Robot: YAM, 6 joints.
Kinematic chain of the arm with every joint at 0, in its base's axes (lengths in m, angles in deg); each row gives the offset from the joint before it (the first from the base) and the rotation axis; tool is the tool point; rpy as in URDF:
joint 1: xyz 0 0 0.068 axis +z
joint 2: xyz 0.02 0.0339 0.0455 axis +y
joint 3: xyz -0.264 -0.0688 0 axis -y
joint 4: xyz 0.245 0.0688 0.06 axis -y
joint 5: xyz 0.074 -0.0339 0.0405 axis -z
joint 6: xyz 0.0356 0 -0.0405 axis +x
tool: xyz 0 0 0 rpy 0 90 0
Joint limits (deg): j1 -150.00..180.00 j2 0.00..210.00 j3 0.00..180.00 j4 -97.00..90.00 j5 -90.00..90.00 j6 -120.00..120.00
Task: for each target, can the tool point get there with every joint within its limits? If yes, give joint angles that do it. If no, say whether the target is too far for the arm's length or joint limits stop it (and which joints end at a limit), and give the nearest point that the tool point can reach.
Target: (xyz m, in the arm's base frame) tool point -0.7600 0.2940 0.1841
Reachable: no: too far | nearest point -0.6001 0.2321 0.1689 | short by 0.172 m
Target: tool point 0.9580 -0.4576 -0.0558
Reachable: no: too far | nearest point 0.5755 -0.2749 0.0131 | short by 0.430 m
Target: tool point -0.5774 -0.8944 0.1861
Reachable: no: too far | nearest point -0.3495 -0.5413 0.1569 | short by 0.421 m
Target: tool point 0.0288 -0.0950 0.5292
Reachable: yes | joints -84.78 52.40 62.86 74.95 -34.23 5.65
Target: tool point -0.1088 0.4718 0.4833
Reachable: yes | joints 106.52 134.10 162.58 -21.91 57.03 -64.18
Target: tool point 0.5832 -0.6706 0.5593
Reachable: no: too far | nearest point 0.3785 -0.4352 0.3992 | short by 0.351 m
